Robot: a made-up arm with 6 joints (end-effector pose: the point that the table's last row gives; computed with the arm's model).
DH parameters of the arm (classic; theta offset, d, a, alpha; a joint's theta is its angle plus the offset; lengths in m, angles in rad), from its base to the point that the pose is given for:
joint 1: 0 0.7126 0.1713 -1.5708
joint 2: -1.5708 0 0.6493 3.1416
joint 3: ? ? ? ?
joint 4: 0 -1.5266 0 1.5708
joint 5: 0 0 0 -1.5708
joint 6: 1.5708 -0.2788 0 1.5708
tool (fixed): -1.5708 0 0 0
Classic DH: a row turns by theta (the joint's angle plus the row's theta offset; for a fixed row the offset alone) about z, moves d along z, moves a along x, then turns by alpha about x.
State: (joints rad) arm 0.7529 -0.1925 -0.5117 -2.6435 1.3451 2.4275
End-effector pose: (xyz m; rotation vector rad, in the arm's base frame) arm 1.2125 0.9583 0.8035 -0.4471 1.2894 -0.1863
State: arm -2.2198 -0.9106 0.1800 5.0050 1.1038 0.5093
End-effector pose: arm -0.3052 -0.0080 2.6963 -1.2186 -2.2444 -1.6154
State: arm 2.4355 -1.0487 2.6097 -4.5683 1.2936 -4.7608
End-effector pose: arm 1.1297 -1.3121 0.1141 -0.3028 0.4858 -1.9174
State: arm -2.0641 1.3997 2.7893 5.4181 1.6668 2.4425
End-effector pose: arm -0.5266 -0.5333 2.3649 0.3934 0.5281 1.8851
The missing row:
joint 3: 0 0 0.1884 -1.5708
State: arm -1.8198 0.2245 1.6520 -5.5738 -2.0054 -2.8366
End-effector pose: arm -0.2879 -0.4639 2.7399 -0.8793 2.4953 0.7355
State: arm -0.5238 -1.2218 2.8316 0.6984 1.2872 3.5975
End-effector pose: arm -0.8754 0.7044 -0.5749 2.8017 0.5979 -1.1095
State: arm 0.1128 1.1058 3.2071 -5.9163 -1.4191 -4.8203
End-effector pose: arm 0.0283 -0.0963 2.3917 -1.2883 -0.3485 -0.6873
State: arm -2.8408 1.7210 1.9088 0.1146 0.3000 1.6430
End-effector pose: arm -2.4081 -0.7569 1.2157 0.8280 -2.1385 1.9060
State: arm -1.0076 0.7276 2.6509 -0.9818 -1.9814 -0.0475
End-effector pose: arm 0.2176 0.0535 2.5098 -0.2370 0.2132 -0.0903
